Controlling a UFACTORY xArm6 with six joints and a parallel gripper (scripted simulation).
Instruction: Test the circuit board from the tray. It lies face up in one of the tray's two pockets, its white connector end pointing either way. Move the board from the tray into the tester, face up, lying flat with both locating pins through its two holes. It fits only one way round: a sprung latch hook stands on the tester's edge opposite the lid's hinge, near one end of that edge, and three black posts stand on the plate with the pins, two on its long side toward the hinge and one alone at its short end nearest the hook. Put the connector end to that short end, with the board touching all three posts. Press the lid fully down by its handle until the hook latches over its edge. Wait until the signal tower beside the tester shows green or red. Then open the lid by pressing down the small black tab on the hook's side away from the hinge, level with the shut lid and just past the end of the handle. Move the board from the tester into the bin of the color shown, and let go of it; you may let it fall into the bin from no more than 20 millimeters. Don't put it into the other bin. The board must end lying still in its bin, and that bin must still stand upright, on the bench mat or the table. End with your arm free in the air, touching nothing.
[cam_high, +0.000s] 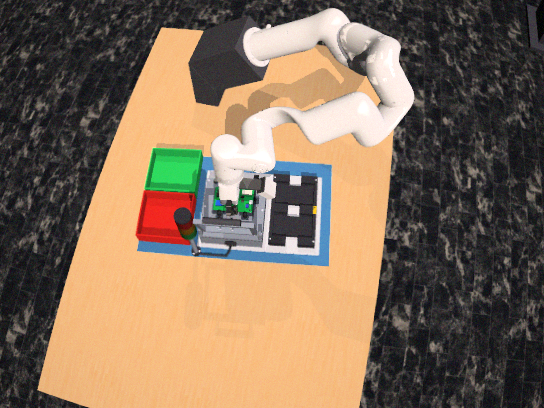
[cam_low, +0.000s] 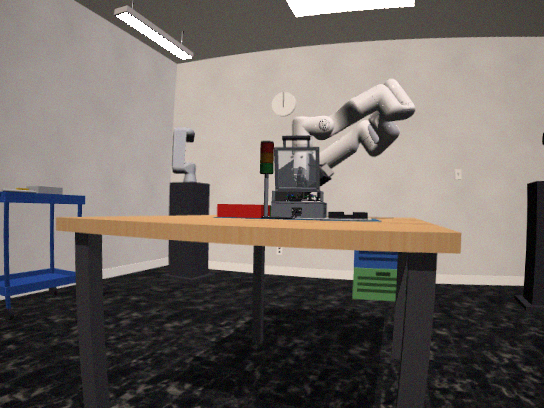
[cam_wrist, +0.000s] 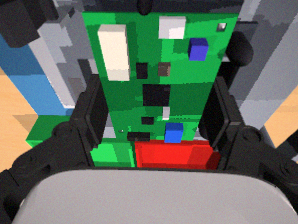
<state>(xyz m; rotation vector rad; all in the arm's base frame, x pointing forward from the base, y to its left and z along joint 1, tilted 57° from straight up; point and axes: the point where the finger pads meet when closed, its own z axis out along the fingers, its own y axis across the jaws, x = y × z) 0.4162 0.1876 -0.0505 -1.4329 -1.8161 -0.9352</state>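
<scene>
The tester plate lies 10 mm to the left of my hand, 10 mm below it and 10 mm ahead of it. The rest, counted from my hand: tester lid: 120 mm ahead, 100 mm above, 30 mm to the left; black tab: 70 mm behind, 40 mm to the left; red bin: 190 mm to the right, 90 mm ahead, 70 mm below.
</scene>
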